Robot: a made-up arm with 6 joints.
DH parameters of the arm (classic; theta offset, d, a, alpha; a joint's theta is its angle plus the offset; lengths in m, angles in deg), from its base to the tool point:
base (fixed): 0 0 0.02 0
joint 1: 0 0.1 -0.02 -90
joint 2: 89.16 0 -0.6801 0
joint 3: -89.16 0.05 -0.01 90
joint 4: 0 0.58 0.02 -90
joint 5: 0 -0.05 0.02 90
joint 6: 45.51 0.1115 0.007 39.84
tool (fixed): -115.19 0.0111 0 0
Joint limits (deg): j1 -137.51..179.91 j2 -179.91..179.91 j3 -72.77..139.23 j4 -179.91..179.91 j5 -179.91..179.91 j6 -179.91..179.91
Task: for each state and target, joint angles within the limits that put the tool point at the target. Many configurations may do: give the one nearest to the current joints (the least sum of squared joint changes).
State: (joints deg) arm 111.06 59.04 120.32 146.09 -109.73 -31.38
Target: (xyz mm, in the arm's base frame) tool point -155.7 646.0 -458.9
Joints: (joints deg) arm 102.23 87.04 81.97 144.26 -96.51 -30.57
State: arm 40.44 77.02 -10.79 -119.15 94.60 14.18
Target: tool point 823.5 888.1 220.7
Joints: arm 50.13 92.02 -3.82 -118.83 94.64 14.25
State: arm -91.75 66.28 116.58 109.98 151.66 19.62
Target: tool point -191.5 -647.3 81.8
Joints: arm -117.23 53.26 104.99 110.50 154.73 19.87
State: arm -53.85 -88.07 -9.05 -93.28 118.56 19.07
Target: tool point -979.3 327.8 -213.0
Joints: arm -20.57 -86.73 -39.62 -96.02 126.08 18.40
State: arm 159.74 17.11 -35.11 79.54 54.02 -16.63
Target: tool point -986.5 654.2 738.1
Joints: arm 141.63 63.60 -6.70 76.45 13.40 -17.95
